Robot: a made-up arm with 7 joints. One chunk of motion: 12 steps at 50 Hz.
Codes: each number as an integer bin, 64 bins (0 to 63) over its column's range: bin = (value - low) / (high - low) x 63, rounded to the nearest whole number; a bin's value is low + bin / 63 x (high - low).
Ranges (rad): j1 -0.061..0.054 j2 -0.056..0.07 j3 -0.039..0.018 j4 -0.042..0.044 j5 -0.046..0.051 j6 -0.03..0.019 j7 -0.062..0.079
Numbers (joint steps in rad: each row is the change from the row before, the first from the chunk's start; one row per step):
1: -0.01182 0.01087 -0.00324 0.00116 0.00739 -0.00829 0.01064
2: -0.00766 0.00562 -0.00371 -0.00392 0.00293 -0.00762 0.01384
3: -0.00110 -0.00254 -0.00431 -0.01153 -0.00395 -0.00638 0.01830
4: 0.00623 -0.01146 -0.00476 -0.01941 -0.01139 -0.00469 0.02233
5: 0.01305 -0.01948 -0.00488 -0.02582 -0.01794 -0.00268 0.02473
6: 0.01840 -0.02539 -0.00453 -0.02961 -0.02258 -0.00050 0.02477
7: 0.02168 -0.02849 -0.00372 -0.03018 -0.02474 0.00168 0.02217
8: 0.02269 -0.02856 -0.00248 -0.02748 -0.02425 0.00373 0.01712
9: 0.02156 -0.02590 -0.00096 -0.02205 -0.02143 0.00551 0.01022
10: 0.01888 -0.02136 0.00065 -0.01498 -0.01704 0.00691 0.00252
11: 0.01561 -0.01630 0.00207 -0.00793 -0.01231 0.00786 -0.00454
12: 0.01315 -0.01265 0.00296 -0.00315 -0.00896 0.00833 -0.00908
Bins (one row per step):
1: 27 33 40 32 35 28 32
2: 29 31 39 28 32 29 34
3: 33 27 38 22 27 30 36
4: 37 22 38 17 22 33 38
5: 41 18 38 12 18 35 39
6: 43 15 38 9 15 38 39
7: 45 14 39 9 14 41 38
8: 46 14 40 11 14 43 35
9: 45 15 42 15 16 46 32
10: 44 17 44 20 19 47 29
11: 42 20 45 25 22 49 26
12: 41 22 46 28 24 49 24

